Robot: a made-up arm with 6 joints. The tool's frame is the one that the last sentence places.
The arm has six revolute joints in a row. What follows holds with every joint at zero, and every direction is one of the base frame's.
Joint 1 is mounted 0.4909 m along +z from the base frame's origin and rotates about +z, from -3.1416 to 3.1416 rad.
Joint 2 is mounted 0.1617 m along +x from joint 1 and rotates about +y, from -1.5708 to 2.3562 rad.
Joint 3 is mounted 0.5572 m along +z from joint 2 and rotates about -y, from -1.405 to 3.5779 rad.
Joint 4 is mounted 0.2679 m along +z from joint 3 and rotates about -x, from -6.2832 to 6.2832 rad.
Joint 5 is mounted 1.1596 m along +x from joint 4 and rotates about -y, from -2.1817 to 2.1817 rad.
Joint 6 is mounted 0.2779 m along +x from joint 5 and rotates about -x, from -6.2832 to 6.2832 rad.
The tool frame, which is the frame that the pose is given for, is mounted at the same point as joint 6; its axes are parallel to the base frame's.
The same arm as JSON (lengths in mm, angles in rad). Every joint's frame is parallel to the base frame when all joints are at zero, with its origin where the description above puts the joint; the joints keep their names.
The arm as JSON. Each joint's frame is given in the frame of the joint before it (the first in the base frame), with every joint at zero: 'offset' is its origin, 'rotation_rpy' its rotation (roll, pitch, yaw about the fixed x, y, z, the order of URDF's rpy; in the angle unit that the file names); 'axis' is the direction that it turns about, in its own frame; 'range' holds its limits. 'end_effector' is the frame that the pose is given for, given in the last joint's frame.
{"length_unit": "mm", "angle_unit": "rad", "chain": [
  {"id": "joint 1", "offset": [0.0, 0.0, 490.9], "rotation_rpy": [0.0, 0.0, 0.0], "axis": [0.0, 0.0, 1.0], "range": [-3.1416, 3.1416]},
  {"id": "joint 2", "offset": [161.7, 0.0, 0.0], "rotation_rpy": [0.0, 0.0, 0.0], "axis": [0.0, 1.0, 0.0], "range": [-1.5708, 2.3562]},
  {"id": "joint 3", "offset": [0.0, 0.0, 557.2], "rotation_rpy": [0.0, 0.0, 0.0], "axis": [0.0, -1.0, 0.0], "range": [-1.405, 3.5779]},
  {"id": "joint 4", "offset": [0.0, 0.0, 267.9], "rotation_rpy": [0.0, 0.0, 0.0], "axis": [-1.0, 0.0, 0.0], "range": [-6.2832, 6.2832]},
  {"id": "joint 5", "offset": [1159.6, 0.0, 0.0], "rotation_rpy": [0.0, 0.0, 0.0], "axis": [0.0, -1.0, 0.0], "range": [-2.1817, 2.1817]},
  {"id": "joint 6", "offset": [277.9, 0.0, 0.0], "rotation_rpy": [0.0, 0.0, 0.0], "axis": [-1.0, 0.0, 0.0], "range": [-6.2832, 6.2832]}
], "end_effector": {"offset": [0.0, 0.0, 0.0], "rotation_rpy": [0.0, 0.0, 0.0]}}

